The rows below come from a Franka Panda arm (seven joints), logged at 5 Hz.
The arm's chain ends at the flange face. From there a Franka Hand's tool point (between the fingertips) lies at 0.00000 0.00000 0.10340 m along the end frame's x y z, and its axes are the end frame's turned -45 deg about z.
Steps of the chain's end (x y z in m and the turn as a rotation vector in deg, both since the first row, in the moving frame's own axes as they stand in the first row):
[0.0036, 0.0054, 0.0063, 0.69, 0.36, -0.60]
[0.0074, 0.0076, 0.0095, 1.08, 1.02, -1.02]
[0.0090, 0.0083, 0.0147, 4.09, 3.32, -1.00]
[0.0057, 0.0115, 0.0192, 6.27, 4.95, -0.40]
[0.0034, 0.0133, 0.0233, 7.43, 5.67, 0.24]
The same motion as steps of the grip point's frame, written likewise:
[0.0001, 0.0059, 0.0063, 0.23, 0.74, -0.60]
[0.0025, 0.0105, 0.0095, 0.04, 1.48, -1.02]
[0.0099, 0.0112, 0.0143, 0.54, 5.24, -1.00]
[0.0102, 0.0104, 0.0182, 0.93, 7.93, -0.40]
[0.0096, 0.0096, 0.0219, 1.24, 9.26, 0.24]

